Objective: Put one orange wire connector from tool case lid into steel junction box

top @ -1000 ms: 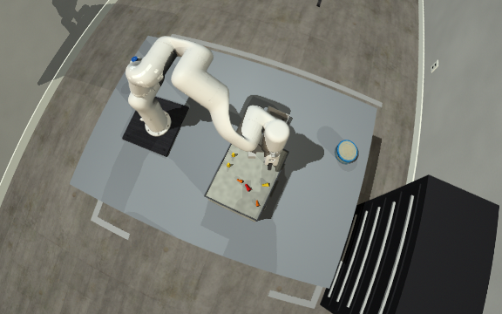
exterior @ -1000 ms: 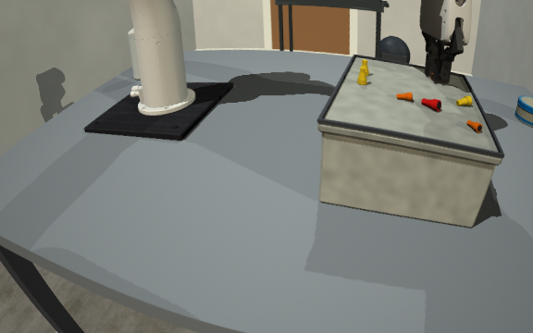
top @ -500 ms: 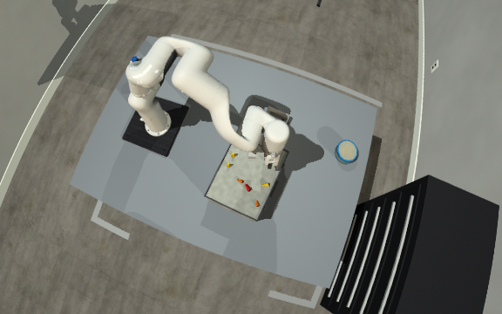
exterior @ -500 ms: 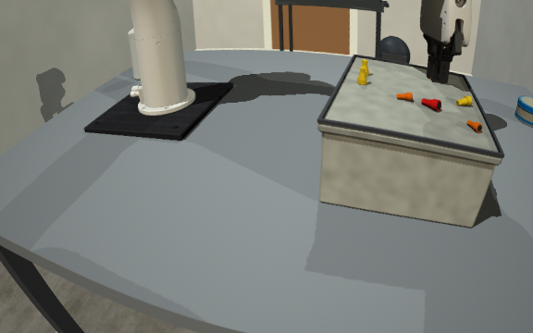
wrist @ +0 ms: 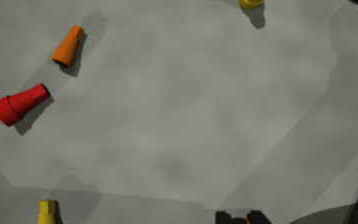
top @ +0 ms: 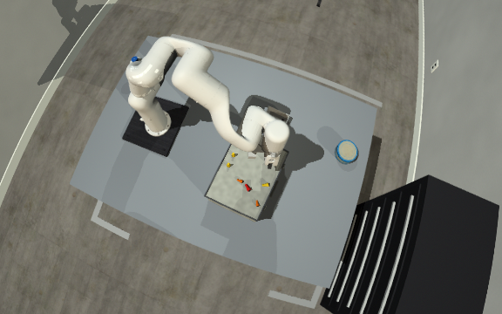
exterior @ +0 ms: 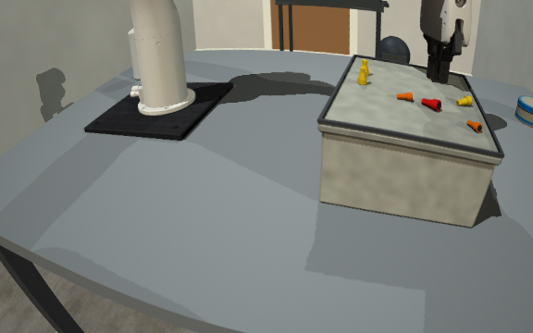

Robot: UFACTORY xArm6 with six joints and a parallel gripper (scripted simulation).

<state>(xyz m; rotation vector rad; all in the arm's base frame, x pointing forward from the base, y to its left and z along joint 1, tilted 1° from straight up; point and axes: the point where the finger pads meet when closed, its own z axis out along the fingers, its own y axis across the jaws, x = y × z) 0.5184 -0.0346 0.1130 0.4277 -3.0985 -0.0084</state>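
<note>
Now: hand 8 cm to the left of the tool case, 5 cm past it and 5 cm above it. Round my hand: red connector: 13 cm to the right, 4 cm behind, 1 cm below.
</note>
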